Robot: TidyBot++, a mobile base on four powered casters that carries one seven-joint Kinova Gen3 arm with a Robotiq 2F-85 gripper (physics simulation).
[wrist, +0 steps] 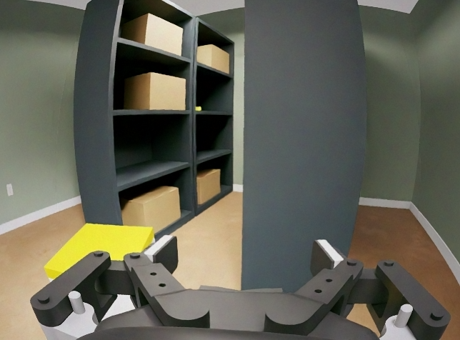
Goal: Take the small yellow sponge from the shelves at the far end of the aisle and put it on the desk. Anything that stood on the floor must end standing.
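Note:
The small yellow sponge (198, 108) shows as a small yellow spot on a middle board of the far left shelf unit (193, 100), near that unit's left side. My gripper (244, 254) is open and empty, at the bottom of the wrist view, far from the sponge. The desk does not show in this view.
A yellow-topped box (102, 241) stands low at the left, beside and partly behind my left finger. The nearer left shelf unit (97, 115) holds cardboard boxes (162, 92). A tall dark shelf side panel (300, 140) stands at the right of the aisle. Green walls are behind.

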